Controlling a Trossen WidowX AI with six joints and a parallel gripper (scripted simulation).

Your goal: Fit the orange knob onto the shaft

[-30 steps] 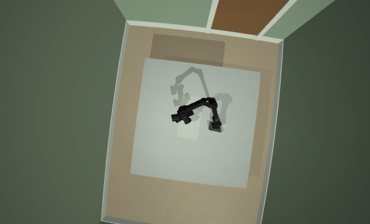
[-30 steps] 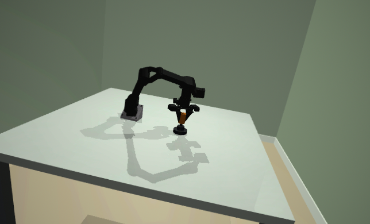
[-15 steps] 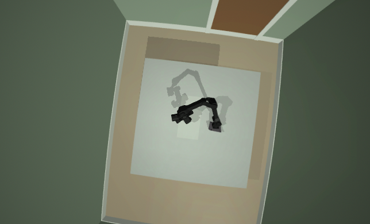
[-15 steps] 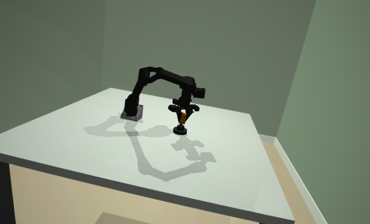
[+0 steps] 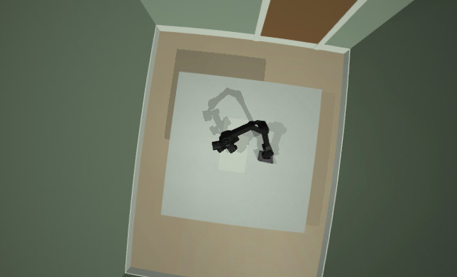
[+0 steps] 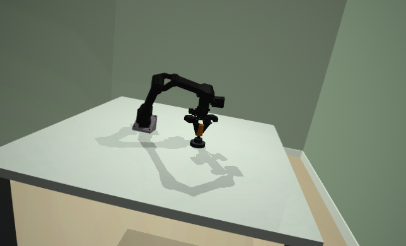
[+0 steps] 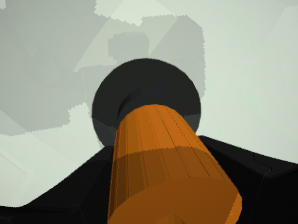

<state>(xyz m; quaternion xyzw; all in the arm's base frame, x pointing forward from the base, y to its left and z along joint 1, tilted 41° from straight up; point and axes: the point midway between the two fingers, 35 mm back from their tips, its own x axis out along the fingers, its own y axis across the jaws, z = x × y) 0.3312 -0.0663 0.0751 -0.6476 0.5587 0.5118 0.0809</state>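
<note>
Now: the orange knob 20 mm above my gripper tip. The rest, counted from my gripper tip: round dark pedestal (40 mm below).
</note>
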